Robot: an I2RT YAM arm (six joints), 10 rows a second.
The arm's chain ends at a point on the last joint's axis. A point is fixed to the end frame.
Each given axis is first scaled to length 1.
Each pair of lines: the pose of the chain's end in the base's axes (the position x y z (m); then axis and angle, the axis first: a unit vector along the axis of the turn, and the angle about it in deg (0 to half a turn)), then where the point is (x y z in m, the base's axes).
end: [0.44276 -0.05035 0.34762 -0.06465 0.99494 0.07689 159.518]
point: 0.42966 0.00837 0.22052
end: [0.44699 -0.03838 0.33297 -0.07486 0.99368 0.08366 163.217]
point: 0.42431 0.02055 0.20733
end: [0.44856 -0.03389 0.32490 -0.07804 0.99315 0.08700 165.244]
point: 0.42090 0.02516 0.20032
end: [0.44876 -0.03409 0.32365 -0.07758 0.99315 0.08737 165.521]
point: 0.42051 0.02503 0.19923
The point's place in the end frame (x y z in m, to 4 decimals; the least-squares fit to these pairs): 0.0519 0.0436 0.1232
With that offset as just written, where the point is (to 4 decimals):
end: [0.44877 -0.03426 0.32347 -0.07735 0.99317 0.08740 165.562]
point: 0.4204 0.0249 0.1991
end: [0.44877 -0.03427 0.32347 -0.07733 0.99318 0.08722 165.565]
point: 0.4204 0.0248 0.1991
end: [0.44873 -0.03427 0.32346 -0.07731 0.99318 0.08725 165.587]
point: 0.4204 0.0248 0.1991
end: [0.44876 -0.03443 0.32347 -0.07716 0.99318 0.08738 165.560]
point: 0.4205 0.0247 0.1991
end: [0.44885 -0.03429 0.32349 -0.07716 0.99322 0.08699 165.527]
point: 0.4206 0.0248 0.1990
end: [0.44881 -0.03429 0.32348 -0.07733 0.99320 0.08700 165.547]
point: 0.4205 0.0248 0.1990
